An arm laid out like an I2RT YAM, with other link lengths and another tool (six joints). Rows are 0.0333 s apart.
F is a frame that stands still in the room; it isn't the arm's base.
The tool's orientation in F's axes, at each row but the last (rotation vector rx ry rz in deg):
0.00 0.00 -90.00
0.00 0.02 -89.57
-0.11 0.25 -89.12
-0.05 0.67 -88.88
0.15 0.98 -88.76
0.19 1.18 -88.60
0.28 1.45 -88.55
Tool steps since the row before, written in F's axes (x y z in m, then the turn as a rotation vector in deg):
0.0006 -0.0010 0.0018 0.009 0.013 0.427
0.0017 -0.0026 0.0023 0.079 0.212 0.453
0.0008 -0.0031 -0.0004 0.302 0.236 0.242
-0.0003 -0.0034 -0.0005 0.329 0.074 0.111
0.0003 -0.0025 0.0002 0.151 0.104 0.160
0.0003 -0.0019 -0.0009 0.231 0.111 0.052
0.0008 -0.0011 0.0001 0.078 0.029 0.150
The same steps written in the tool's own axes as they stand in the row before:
0.0010 0.0006 0.0018 -0.013 0.009 0.427
0.0026 0.0017 0.0023 -0.212 0.080 0.453
0.0031 0.0008 -0.0004 -0.232 0.305 0.243
0.0034 -0.0004 -0.0005 -0.068 0.329 0.113
0.0025 0.0002 0.0002 -0.103 0.152 0.160
0.0019 0.0003 -0.0009 -0.106 0.233 0.053
0.0011 0.0008 0.0001 -0.030 0.077 0.150

